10 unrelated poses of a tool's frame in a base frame.
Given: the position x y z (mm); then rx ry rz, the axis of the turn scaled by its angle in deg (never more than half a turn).
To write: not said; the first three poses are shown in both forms.
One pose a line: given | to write
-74 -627 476 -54.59 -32.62 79.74 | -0.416 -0.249 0.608 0.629 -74 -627 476
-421 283 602 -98.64 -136.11 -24.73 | -0.578 -0.798 -0.145 0.088 -421 283 602
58 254 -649 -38.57 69.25 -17.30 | -0.309 0.555 -0.139 0.760 58 254 -649
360 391 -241 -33.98 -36.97 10.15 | -0.287 -0.312 0.086 0.902 360 391 -241
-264 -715 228 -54.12 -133.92 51.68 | -0.343 -0.850 0.328 0.230 -264 -715 228
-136 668 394 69.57 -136.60 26.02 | 0.437 -0.859 0.164 0.212 -136 668 394
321 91 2 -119.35 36.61 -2.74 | -0.847 0.260 -0.019 0.463 321 91 2
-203 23 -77 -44.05 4.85 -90.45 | -0.337 0.037 -0.692 0.638 -203 23 -77
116 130 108 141.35 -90.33 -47.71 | 0.810 -0.517 -0.273 0.049 116 130 108
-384 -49 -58 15.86 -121.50 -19.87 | 0.113 -0.865 -0.141 0.468 -384 -49 -58
